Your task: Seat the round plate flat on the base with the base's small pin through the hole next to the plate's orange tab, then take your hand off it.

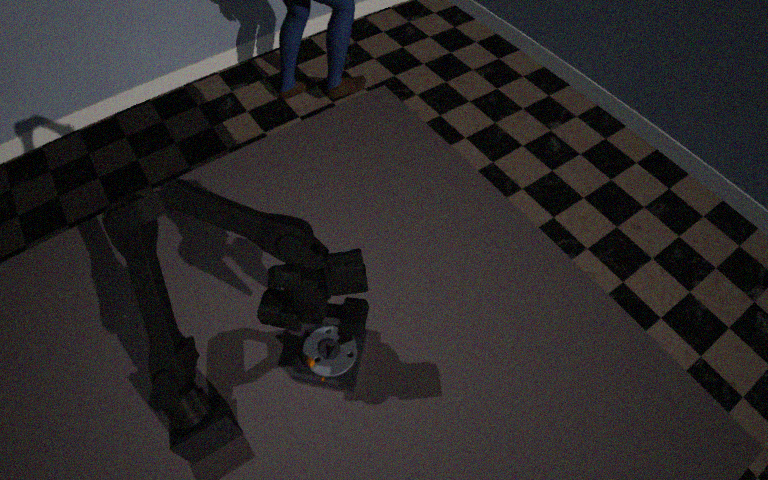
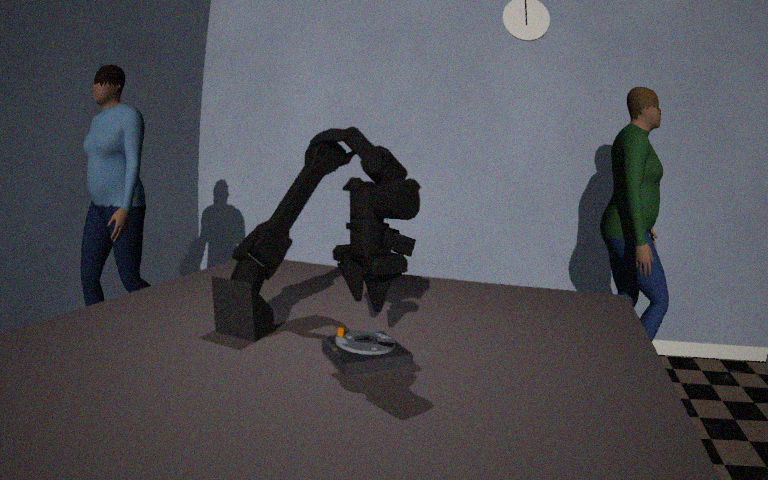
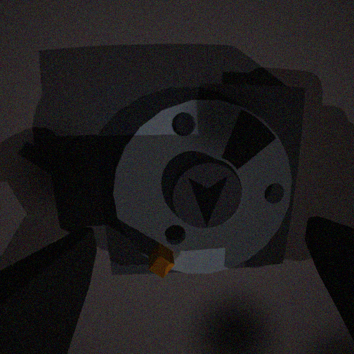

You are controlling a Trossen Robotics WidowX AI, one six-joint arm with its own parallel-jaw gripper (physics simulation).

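Frame: origin at the arm's base, x ahead, y left, z up, level; millimetres.
Seen in the pictures: gripper, fingertip midpoint: (image 1: 321, 332) (image 2: 367, 306); arm's base, link origin: (image 1: 195, 421) (image 2: 240, 292).
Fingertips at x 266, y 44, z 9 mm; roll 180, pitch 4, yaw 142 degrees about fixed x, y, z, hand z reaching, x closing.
Observation:
Pixels of each thing's top centre, then the offset from my fingertips to it. "spot": a spot on its surface instead. Level surfaces: height alone.
- pale round plate, top centre: (image 2: 366, 330) (image 1: 329, 345) dx +5, dy -14, dz -40 mm
- dark square base, top centre: (image 2: 365, 338) (image 1: 329, 349) dx +4, dy -15, dz -57 mm
- plate's orange tab, top centre: (image 2: 341, 327) (image 1: 310, 360) dx -40, dy -24, dz -40 mm
- small orange mark, surface spot: (image 2: 334, 349) (image 1: 323, 380) spot: dx -33, dy -60, dz -70 mm
- brown table, surface height: dz -95 mm
The pale round plate (image 1: 339, 366) (image 2: 362, 349) (image 3: 137, 192) lies on the dark square base (image 1: 339, 385) (image 2: 368, 365) (image 3: 294, 112), around its central hub (image 3: 220, 215), which bears a dark arrow. The plate's orange tab (image 1: 311, 362) (image 2: 340, 332) (image 3: 162, 262) stands up at its rim. Beside it is a dark round hole (image 3: 175, 234); I cannot make out the pin in it or tell whether the plate is fully flat. A small orange mark (image 1: 322, 378) (image 2: 334, 349) shows on the base. My gripper (image 2: 367, 306) (image 3: 202, 234) is open and empty, above the plate.
The arm's mounting block (image 1: 206, 435) (image 2: 232, 308) stands on the brown table (image 1: 509, 339) (image 2: 169, 396), near the base. Dark shadows fall across base and table. A person in green (image 2: 637, 169) and one in light blue (image 2: 113, 152) stand beyond the table.

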